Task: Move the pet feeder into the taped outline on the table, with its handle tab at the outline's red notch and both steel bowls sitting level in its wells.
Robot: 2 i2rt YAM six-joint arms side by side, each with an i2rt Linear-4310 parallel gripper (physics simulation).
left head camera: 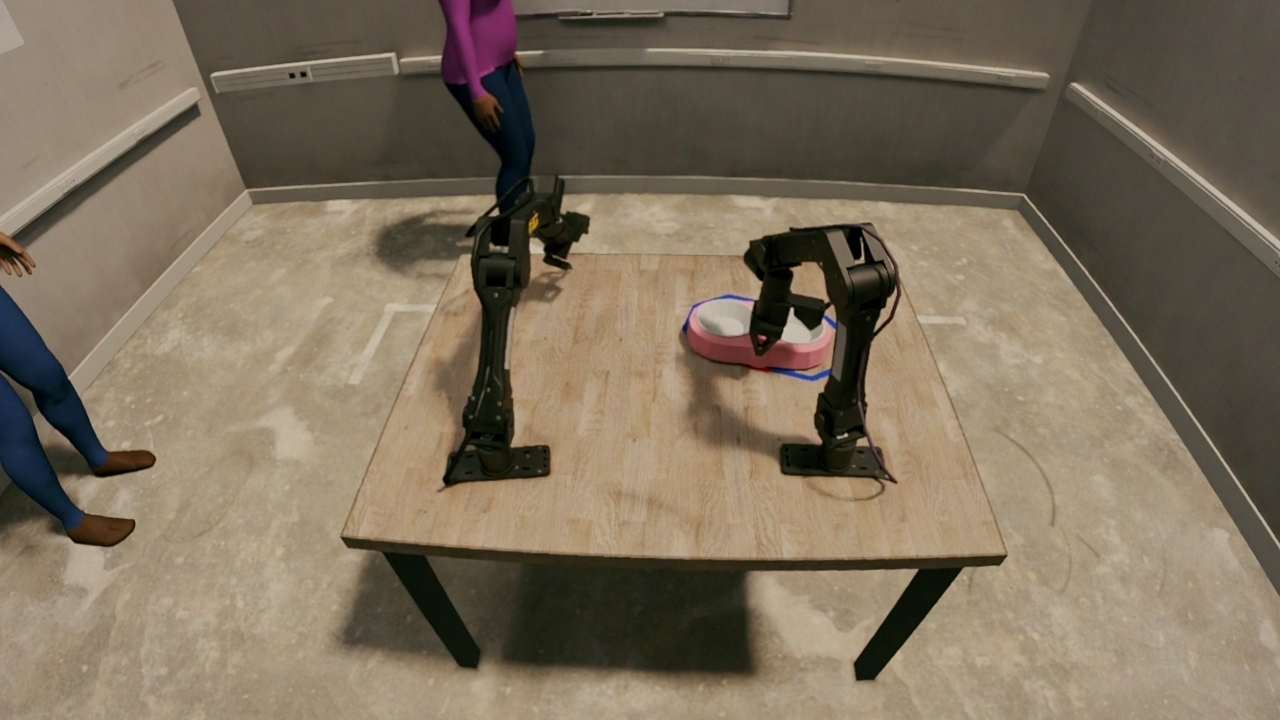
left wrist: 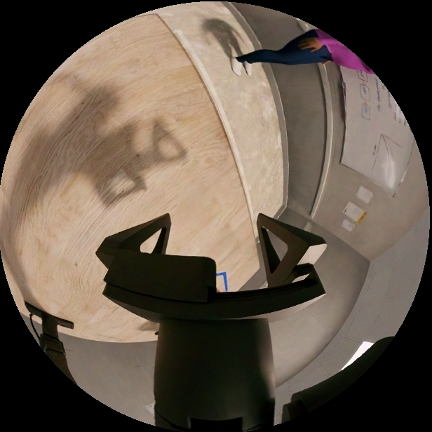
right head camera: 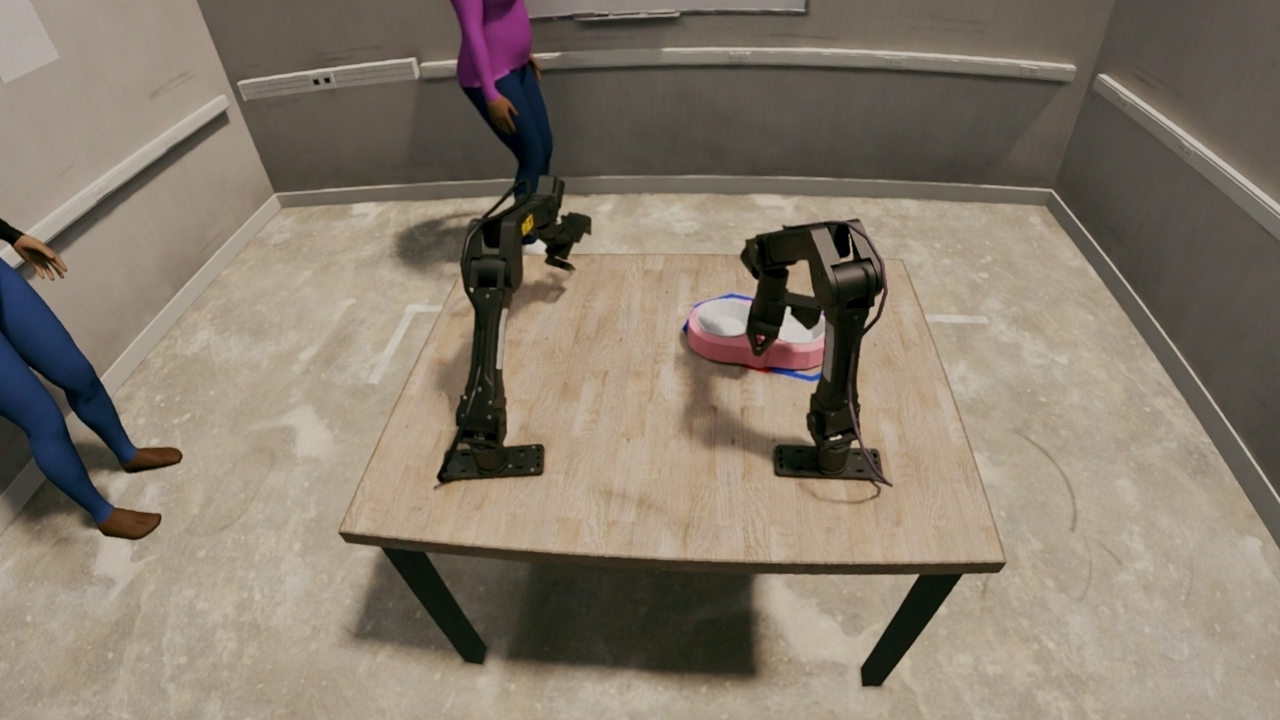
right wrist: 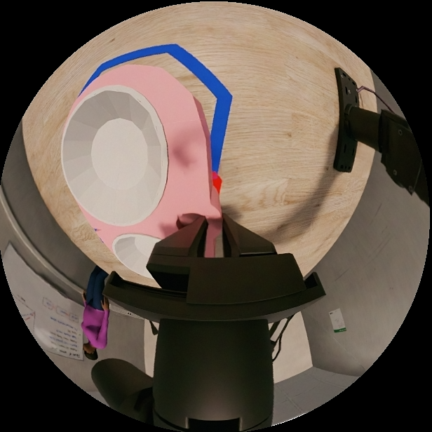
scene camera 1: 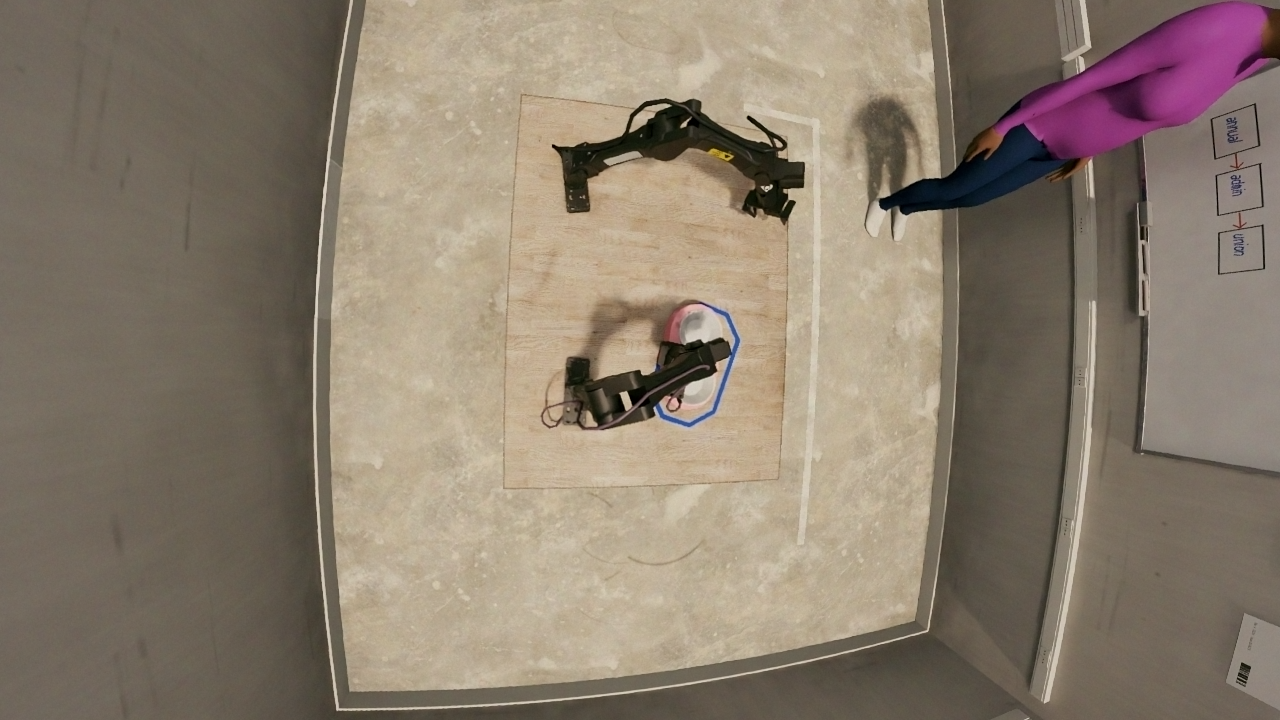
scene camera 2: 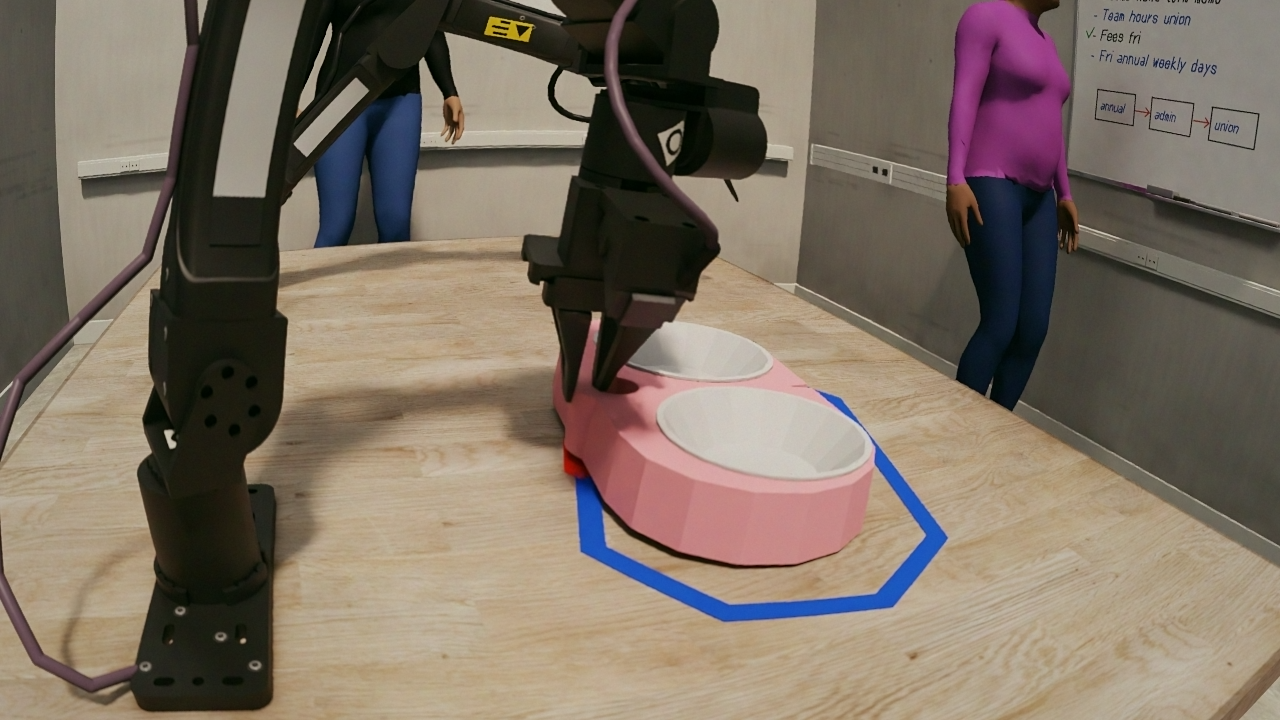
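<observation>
The pink pet feeder lies over most of the blue taped outline; a wider gap shows at its near end in scene camera 2. Whether its base touches the table is unclear. The red notch shows beside the tab side. Two pale bowls look level in their wells. My right gripper is shut on the feeder's handle tab. My left gripper is open and empty, above the table's far left.
The wooden table carries both arm bases. A person in a purple top stands beyond the table's far edge. Another person in blue trousers stands off to the left in the left head camera.
</observation>
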